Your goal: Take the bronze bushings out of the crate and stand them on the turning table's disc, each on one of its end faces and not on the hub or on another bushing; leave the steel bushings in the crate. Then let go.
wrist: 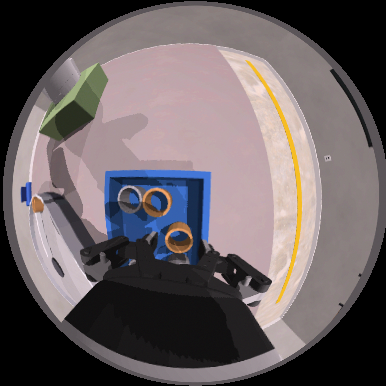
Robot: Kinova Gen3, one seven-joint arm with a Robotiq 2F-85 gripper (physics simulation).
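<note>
The blue crate is in the lower middle of the wrist view. Inside, a steel bushing stands beside a bronze bushing. A second bronze bushing stands nearer the gripper, its open end facing the camera. A grey rounded piece, perhaps another steel bushing, is mostly hidden by the gripper. My gripper is open, with its fingertips apart on either side of the second bronze bushing and nothing gripped. At the left, a bronze piece shows at the end of a pale grey shape, which may be the turning table.
A green block is at the upper left, beside a grey cylinder. A small blue object is at the far left edge. A yellow line runs along the pale strip at the right.
</note>
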